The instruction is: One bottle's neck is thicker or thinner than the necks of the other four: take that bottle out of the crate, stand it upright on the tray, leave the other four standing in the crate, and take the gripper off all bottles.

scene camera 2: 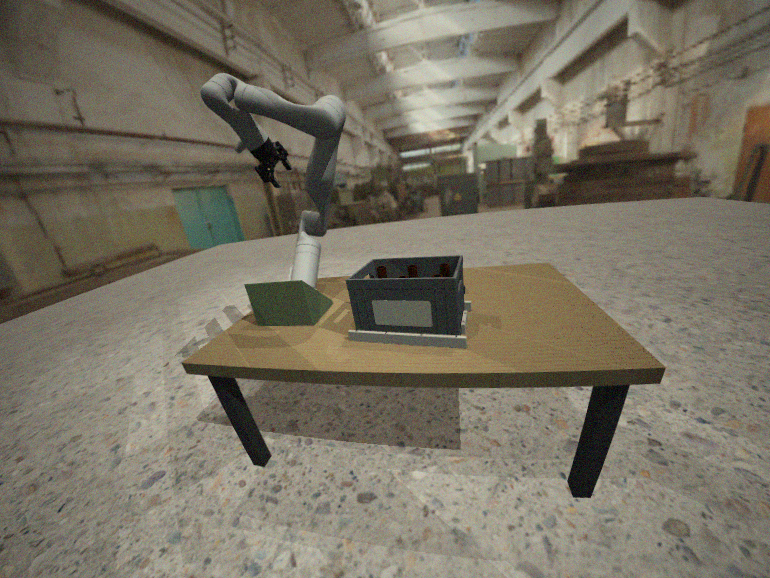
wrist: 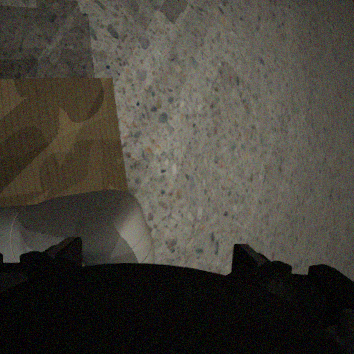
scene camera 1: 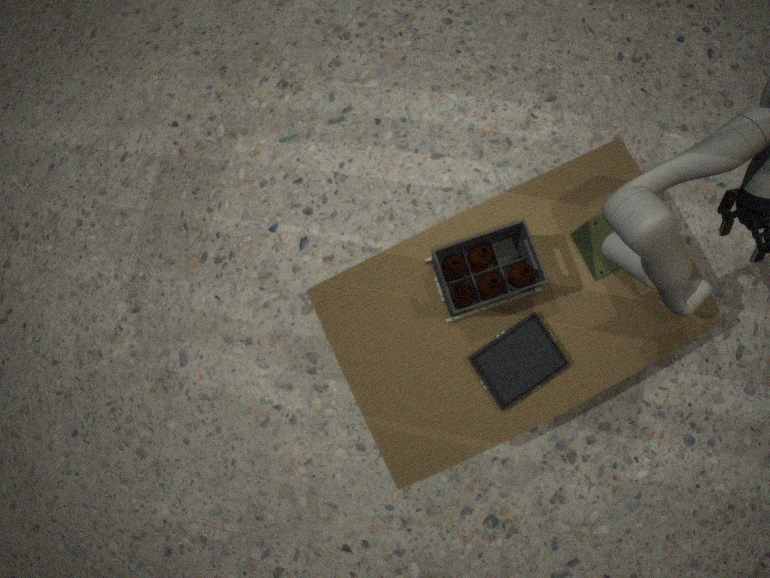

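Note:
A dark grey crate with compartments stands on the table. Several brown bottles stand in it; the upper-right compartment in scene camera 1 holds no bottle. The bottles are dark and small, so I cannot tell which neck differs. A dark rectangular tray lies below the crate in scene camera 1, with no bottle on it; it does not show in scene camera 2. My gripper is open and empty, high up and off to the arm's side, far from crate and tray.
A green wedge-shaped block stands on the wooden table near the arm's base. Light rails run along the crate's foot. The arm bends high over the table's end.

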